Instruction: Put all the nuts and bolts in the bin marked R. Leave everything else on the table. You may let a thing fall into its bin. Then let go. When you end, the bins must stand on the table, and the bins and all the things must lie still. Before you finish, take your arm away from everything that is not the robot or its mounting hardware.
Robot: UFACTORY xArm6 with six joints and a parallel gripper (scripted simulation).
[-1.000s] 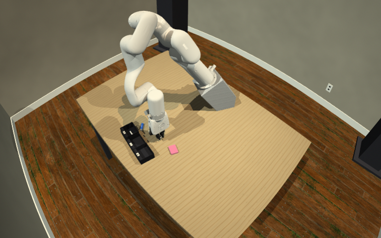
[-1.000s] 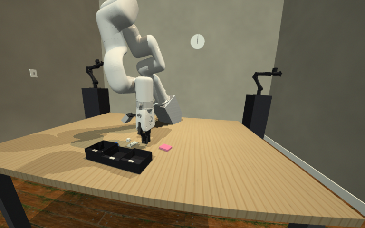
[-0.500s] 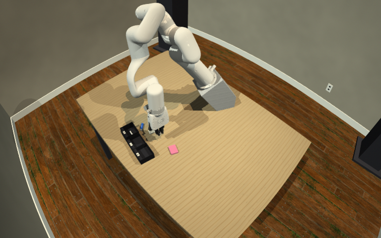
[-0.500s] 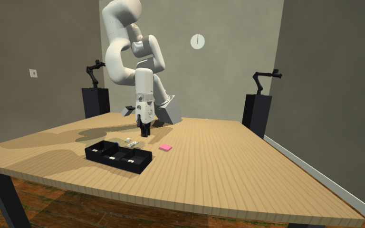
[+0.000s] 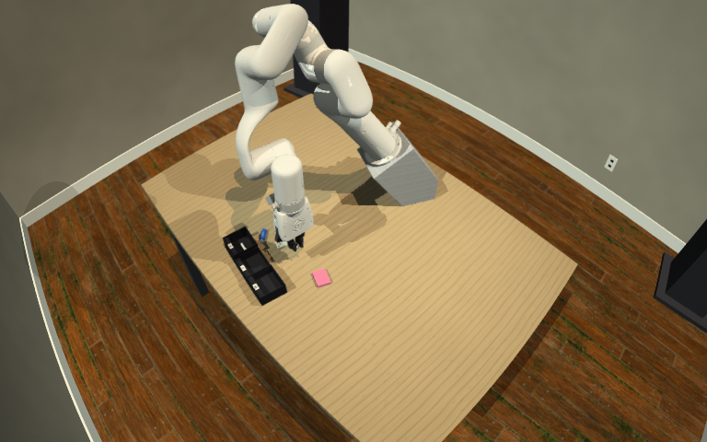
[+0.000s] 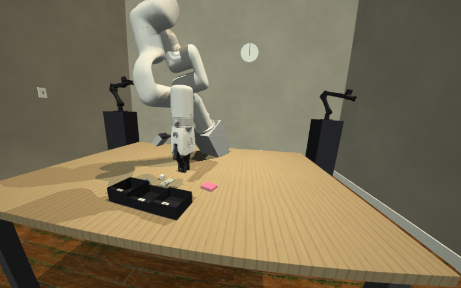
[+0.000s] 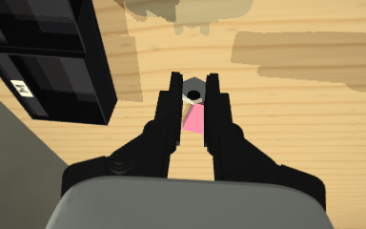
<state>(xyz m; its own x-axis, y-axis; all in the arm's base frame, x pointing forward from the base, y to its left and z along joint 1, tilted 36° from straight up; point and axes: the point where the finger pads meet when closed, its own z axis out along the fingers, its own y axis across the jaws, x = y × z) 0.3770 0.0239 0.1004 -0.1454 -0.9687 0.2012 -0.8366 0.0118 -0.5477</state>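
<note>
Right now the white bolt is 90 mm ahead of my hand, 140 mm to the right of it and 70 mm below it. Also, from my hand: white domino 10 mm behind, 70 mm to the right, 80 mm below; then grey hex nut 20 mm below; then pink pad 100 mm to the left, 80 mm below.
</note>
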